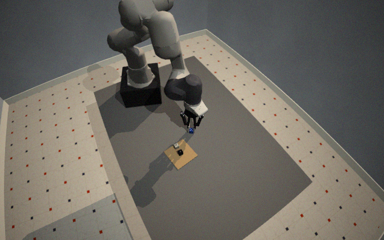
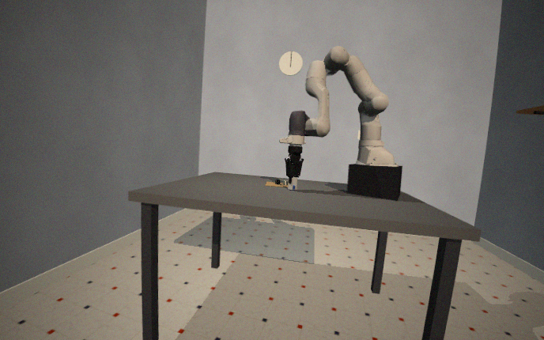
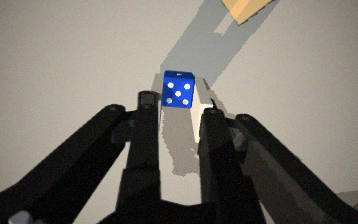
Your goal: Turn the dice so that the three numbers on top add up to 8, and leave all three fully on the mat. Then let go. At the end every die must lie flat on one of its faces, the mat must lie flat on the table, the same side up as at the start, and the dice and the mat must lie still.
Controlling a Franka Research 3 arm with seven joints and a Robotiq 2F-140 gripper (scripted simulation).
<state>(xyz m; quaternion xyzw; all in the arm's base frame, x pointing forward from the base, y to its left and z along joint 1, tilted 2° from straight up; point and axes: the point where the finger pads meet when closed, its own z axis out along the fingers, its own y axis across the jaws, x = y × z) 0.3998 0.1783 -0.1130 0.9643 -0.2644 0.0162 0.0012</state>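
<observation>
Now: the white die 130 mm to the right of my hand, 70 mm ahead of it and 20 mm below it. Round my hand: blue die 20 mm below; then black die 120 mm to the right, 110 mm ahead, 20 mm below; then tan mat 120 mm to the right, 110 mm ahead, 30 mm below.
</observation>
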